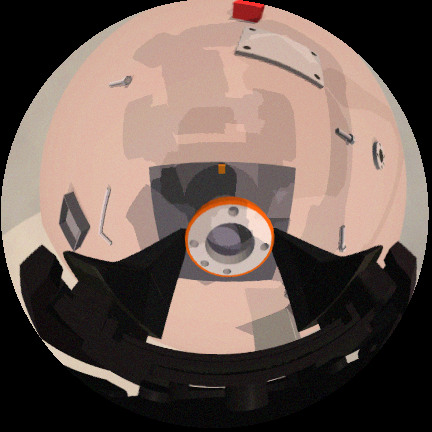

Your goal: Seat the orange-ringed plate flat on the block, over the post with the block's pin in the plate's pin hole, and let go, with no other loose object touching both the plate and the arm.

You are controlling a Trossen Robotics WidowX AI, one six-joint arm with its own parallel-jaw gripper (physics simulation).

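Frame: origin at the arm's base, x ahead, y left, z up, level; metres.
Seen in the pictures: gripper, between the fingertips: [229,233].
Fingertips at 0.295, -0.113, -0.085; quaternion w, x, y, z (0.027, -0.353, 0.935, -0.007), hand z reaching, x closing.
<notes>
Offsets run from my fingertips to a thing's top centre, as dx, dy, dz. "spot": to the spot under its first point.
The orange-ringed plate @[-0.003, +0.003, +0.010] [199,229], a pale disc with an orange rim, a large central hole and several small holes, is between the fingertips. My gripper [229,233] is shut on it, one black finger at each side. The dark grey square block @[spot: -0.019, -0.047, -0.016] [281,200] shows behind and beneath the plate, with an orange mark @[spot: +0.035, -0.030, -0.015] [221,169] near its far edge. The plate covers part of the block's near half. A grey-violet surface shows through the plate's central hole; I cannot tell whether it is the post's top. The pin cannot be made out, nor can any gap between plate and block.
On the pinkish table top are a red block [248,11], a pale plate with corner holes @[+0.091, -0.219, -0.031] [280,55], bolts @[+0.232, -0.047, -0.027] [121,81] @[-0.041, -0.183, -0.027] [345,135] @[-0.161, -0.097, -0.027] [342,239], a small metal ring @[-0.131, -0.271, -0.030] [375,156], a bent rod @[+0.120, +0.119, -0.034] [104,215] and a grey square frame @[spot: +0.219, +0.160, -0.023] [69,201].
</notes>
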